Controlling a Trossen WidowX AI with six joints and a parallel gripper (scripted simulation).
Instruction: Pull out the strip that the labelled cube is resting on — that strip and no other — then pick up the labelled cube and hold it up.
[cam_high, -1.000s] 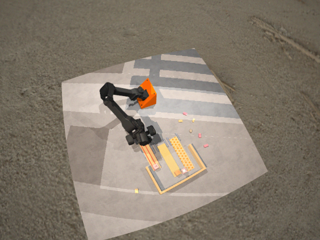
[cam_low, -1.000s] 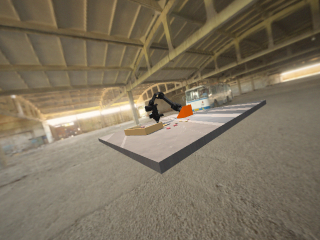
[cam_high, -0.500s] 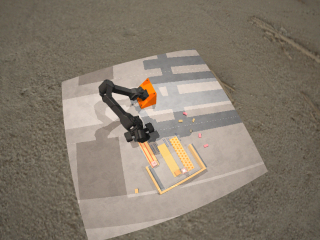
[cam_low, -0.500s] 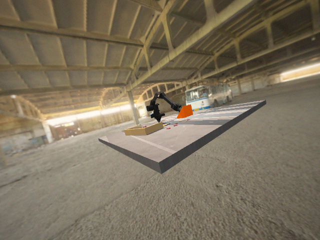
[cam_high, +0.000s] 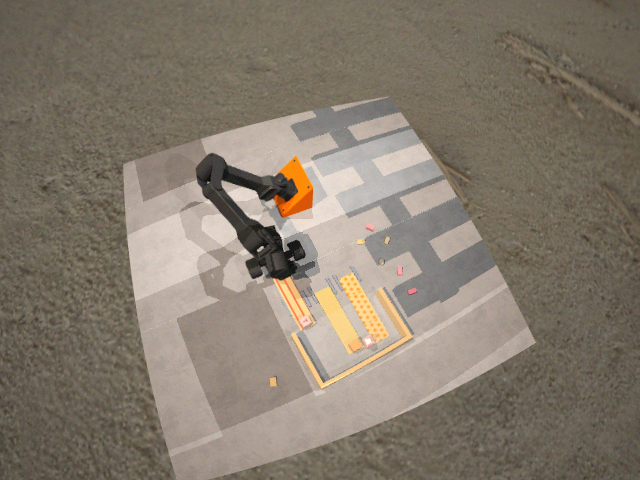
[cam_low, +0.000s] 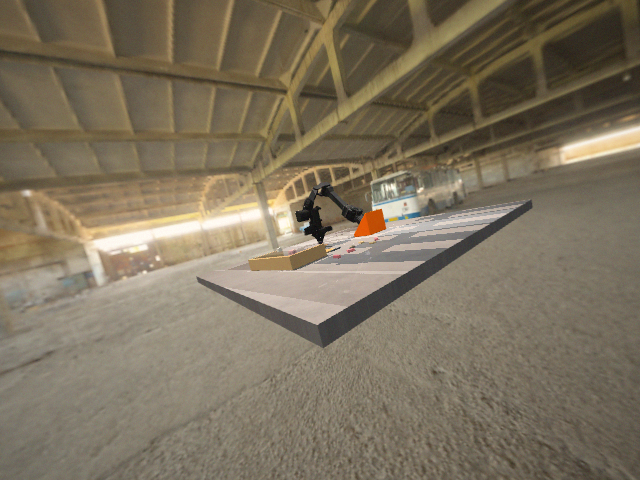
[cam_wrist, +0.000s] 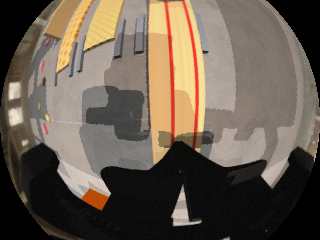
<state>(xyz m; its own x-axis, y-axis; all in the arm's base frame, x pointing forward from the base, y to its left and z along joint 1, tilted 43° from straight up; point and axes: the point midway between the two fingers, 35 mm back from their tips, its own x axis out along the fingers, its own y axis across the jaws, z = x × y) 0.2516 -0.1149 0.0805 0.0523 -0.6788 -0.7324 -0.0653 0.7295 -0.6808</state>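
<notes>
Right now the strip is 10 cm ahead of my gripper tip and 1 cm to the left of it.
</notes>
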